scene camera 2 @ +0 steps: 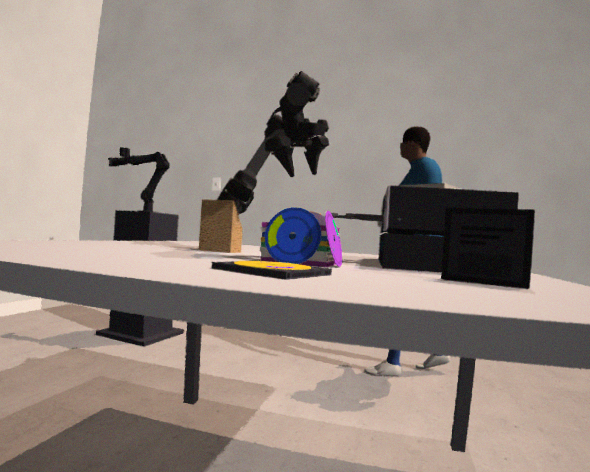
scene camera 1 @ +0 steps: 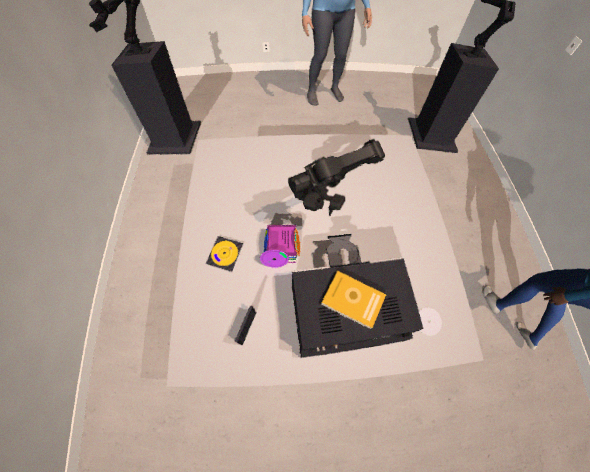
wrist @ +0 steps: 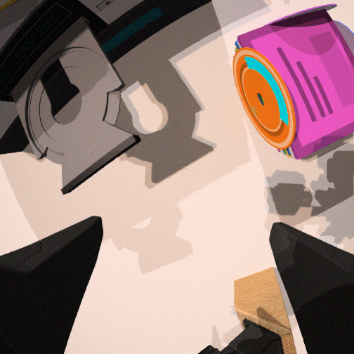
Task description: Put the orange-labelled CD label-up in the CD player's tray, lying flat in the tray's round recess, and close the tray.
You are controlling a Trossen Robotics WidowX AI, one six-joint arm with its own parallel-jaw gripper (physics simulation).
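Frame: origin at the arm's base, x down, y ahead, z right, level; millimetres.
Where they show: gripper, fingertip midpoint: (scene camera 2: 303, 175) (scene camera 1: 320, 212); arm's base at its link origin: (scene camera 2: 223, 215).
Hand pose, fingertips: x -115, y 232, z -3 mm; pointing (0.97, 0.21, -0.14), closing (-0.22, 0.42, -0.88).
Note:
Each offset is from my fingertips to the top centre of the thing. "pt": to the spot under its first point.
The orange-labelled CD @[dx +100, dy +56, dz +84 mm] (wrist: 265, 114) (scene camera 1: 298, 243) leans on edge against the side of a magenta-topped stack of cases @[dx +134, dy +59, dz +152 mm] (wrist: 320, 75) (scene camera 1: 281, 237), its orange label with a cyan arc facing outward. The CD player's grey tray (wrist: 95, 145) (scene camera 1: 340, 236) is out, and its round recess holds no disc. The player's dark front (wrist: 37, 42) shows behind the tray in the wrist view. My gripper (wrist: 189, 230) (scene camera 2: 303, 174) is open and empty, high above the table, in front of the tray and to the side of the CD.
A black unit (scene camera 1: 310, 295) carries a yellow-orange case @[dx +10, dy +337, dz -120 mm] (scene camera 1: 345, 300). A purple disc @[dx +102, dy +139, dz +178 mm] (scene camera 1: 270, 259) and a blue disc @[dx +100, dy +62, dz +220 mm] (scene camera 2: 295, 240) lean on the stack. A yellow disc @[dx +207, dy +103, dz +407 mm] (scene camera 1: 225, 252) lies in a black case. A wooden block (scene camera 2: 217, 225) (wrist: 257, 297), a black-handled tool @[dx +92, dy +425, dz +266 mm] (scene camera 1: 245, 325) and a dark upright panel @[pt dx +161, dy +427, dz +272 mm] (scene camera 2: 487, 250) stand or lie around.

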